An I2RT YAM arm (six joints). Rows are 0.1 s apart.
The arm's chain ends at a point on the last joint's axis. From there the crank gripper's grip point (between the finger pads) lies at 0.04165 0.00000 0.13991 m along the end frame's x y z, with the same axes.
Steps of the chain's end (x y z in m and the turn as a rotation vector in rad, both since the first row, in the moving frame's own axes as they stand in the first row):
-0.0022, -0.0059, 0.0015, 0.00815, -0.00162, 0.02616
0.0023, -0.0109, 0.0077, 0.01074, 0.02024, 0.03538
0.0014, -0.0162, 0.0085, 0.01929, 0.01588, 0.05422
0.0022, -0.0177, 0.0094, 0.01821, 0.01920, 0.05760
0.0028, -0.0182, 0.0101, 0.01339, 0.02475, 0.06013
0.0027, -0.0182, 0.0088, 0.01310, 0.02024, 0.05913
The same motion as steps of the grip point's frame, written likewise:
-0.0024, -0.0060, 0.0016, 0.00815, -0.00162, 0.02616
0.0051, -0.0109, 0.0068, 0.01074, 0.02024, 0.03538
0.0036, -0.0166, 0.0078, 0.01929, 0.01588, 0.05422
0.0049, -0.0178, 0.0086, 0.01821, 0.01920, 0.05760
0.0062, -0.0175, 0.0090, 0.01339, 0.02475, 0.06013
0.0055, -0.0175, 0.0079, 0.01310, 0.02024, 0.05913

